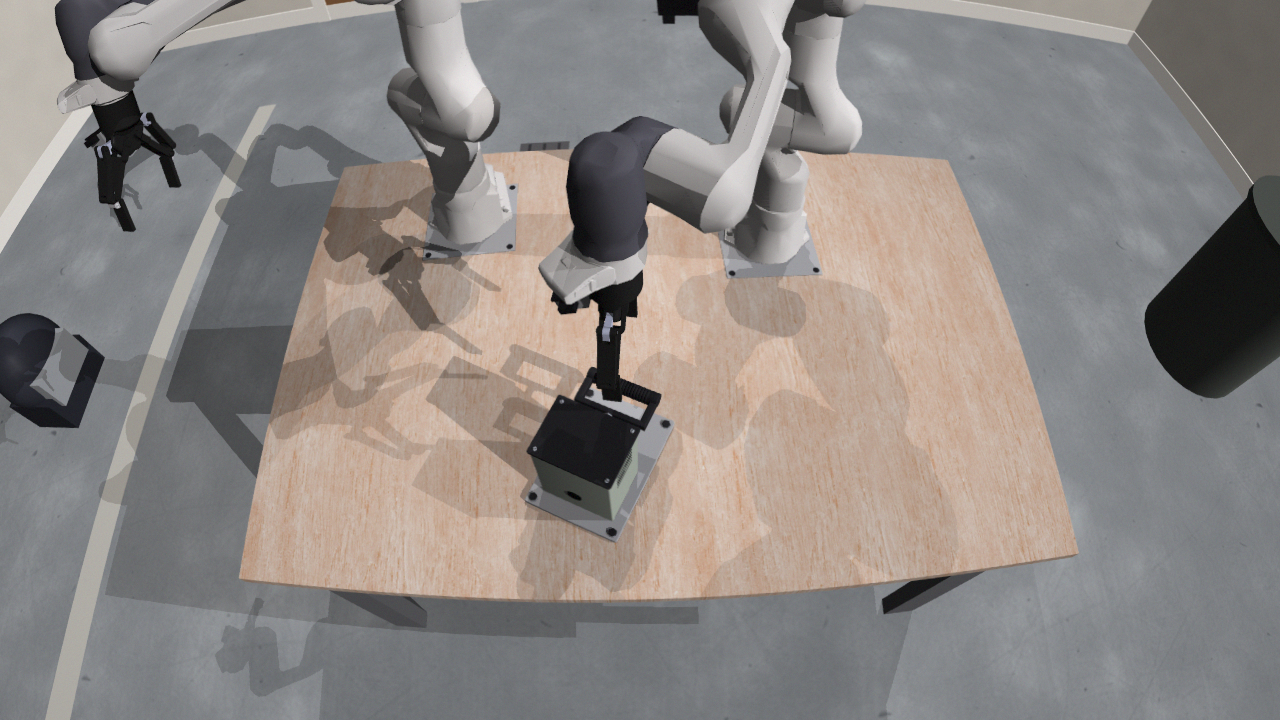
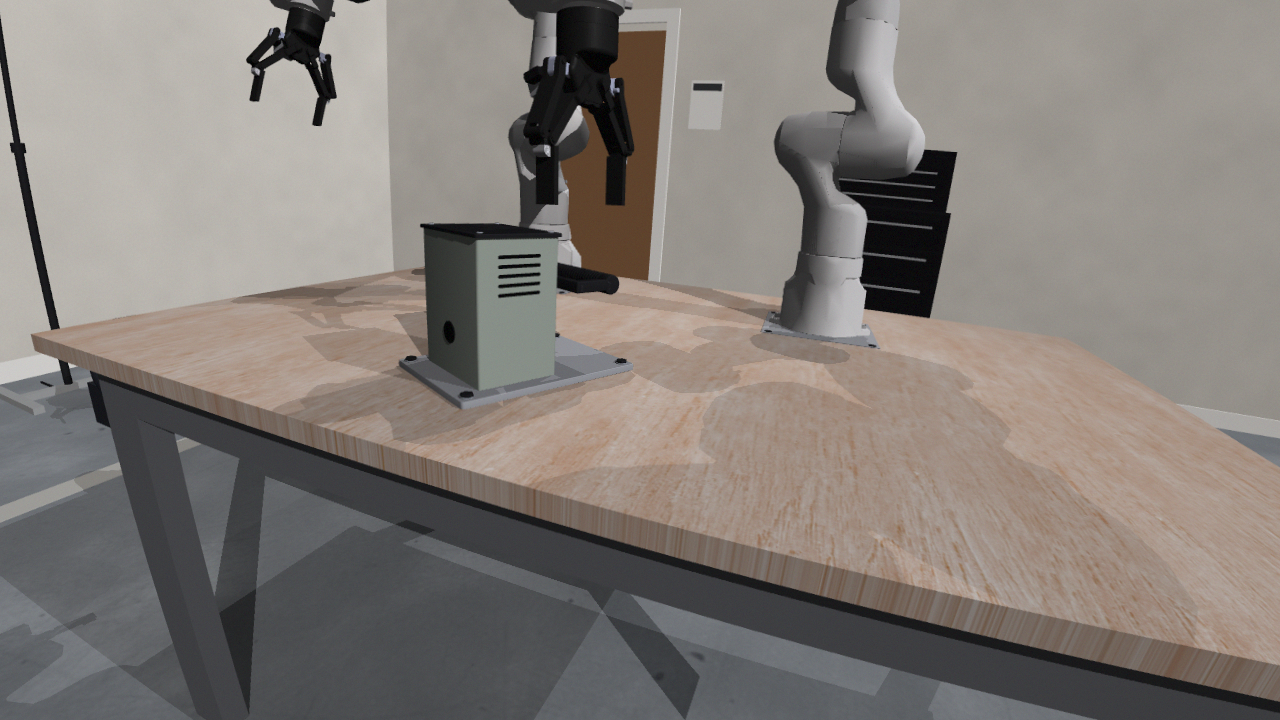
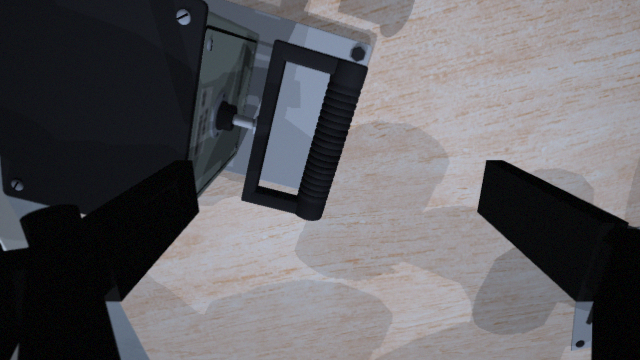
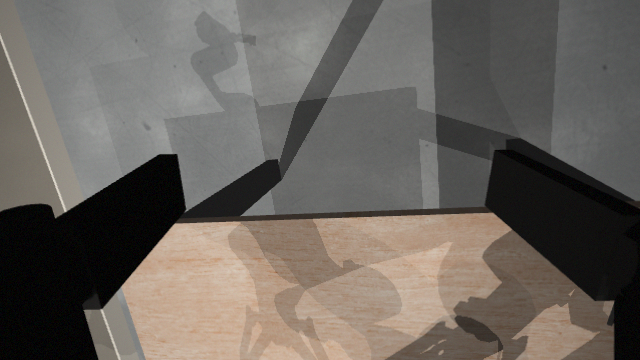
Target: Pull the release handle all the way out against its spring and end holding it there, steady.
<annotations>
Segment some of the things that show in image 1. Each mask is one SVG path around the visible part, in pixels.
My left gripper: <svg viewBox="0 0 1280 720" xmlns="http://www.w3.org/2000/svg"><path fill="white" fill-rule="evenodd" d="M643 269L630 281L610 285L588 295L598 304L599 326L596 329L597 373L595 373L594 379L597 379L596 386L597 389L601 389L603 400L622 402L619 375L621 334L624 333L626 328L626 317L637 318L637 296L643 287Z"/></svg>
My right gripper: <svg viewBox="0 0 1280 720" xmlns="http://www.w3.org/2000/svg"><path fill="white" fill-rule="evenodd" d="M133 90L125 98L115 103L104 106L91 105L100 130L106 136L106 143L94 148L97 158L99 202L108 204L109 208L114 209L123 231L134 232L136 228L124 199L121 199L125 165L128 162L129 156L135 150L142 146L161 156L159 160L169 187L179 188L182 186L173 162L175 154L173 149L176 148L176 143L156 122L153 113L140 113ZM143 126L158 141L158 143L143 133Z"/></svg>
</annotations>
